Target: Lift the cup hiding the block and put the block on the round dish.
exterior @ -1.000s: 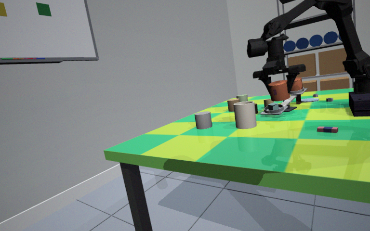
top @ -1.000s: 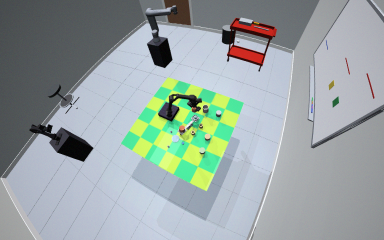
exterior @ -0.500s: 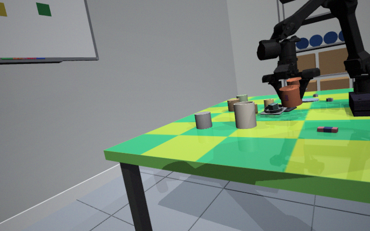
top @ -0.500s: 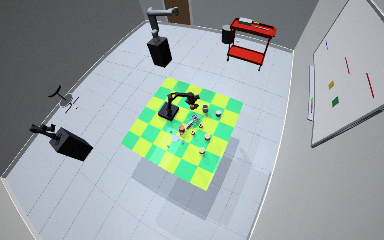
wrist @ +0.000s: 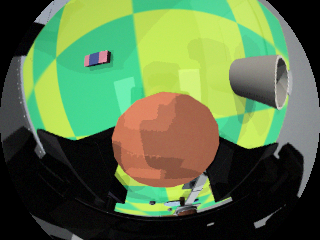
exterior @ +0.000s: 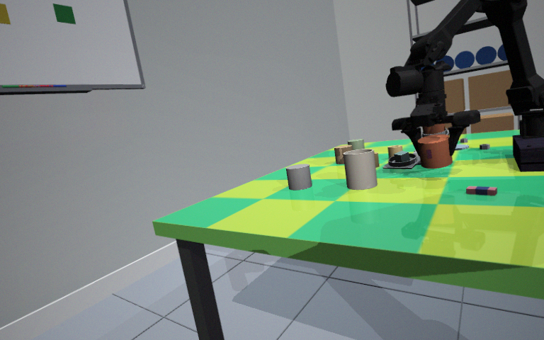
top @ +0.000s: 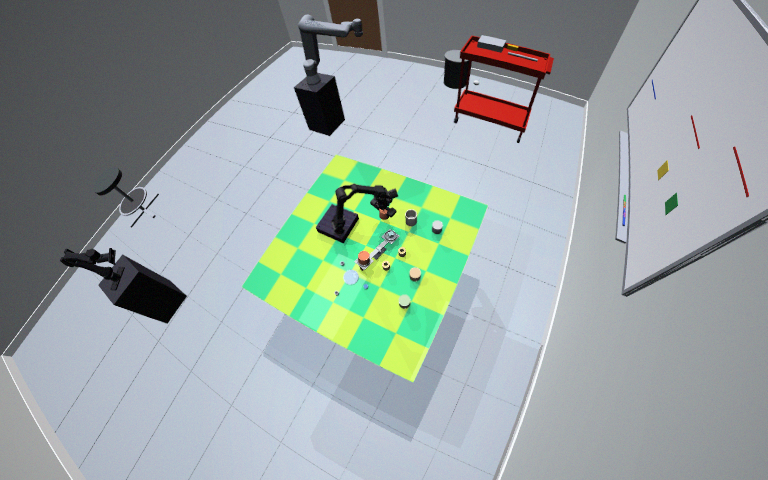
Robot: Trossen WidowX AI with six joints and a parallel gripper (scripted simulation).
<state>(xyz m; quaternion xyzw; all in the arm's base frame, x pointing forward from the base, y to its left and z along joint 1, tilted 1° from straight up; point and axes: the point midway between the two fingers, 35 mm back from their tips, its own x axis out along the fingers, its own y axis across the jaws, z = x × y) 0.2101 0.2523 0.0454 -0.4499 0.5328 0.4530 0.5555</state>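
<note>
Now: gripper tip 11 cm to the left of the grey-green block, 11 cm short of it and 2 cm above it. Also, from my gripper tip: beige cup (17 cm ahead, 6 cm to the left, 2 cm below); grey cylinder (38 cm ahead, 8 cm to the left, 3 cm below); pink-and-blue block (11 cm to the left, 10 cm behind, 6 cm below).
</note>
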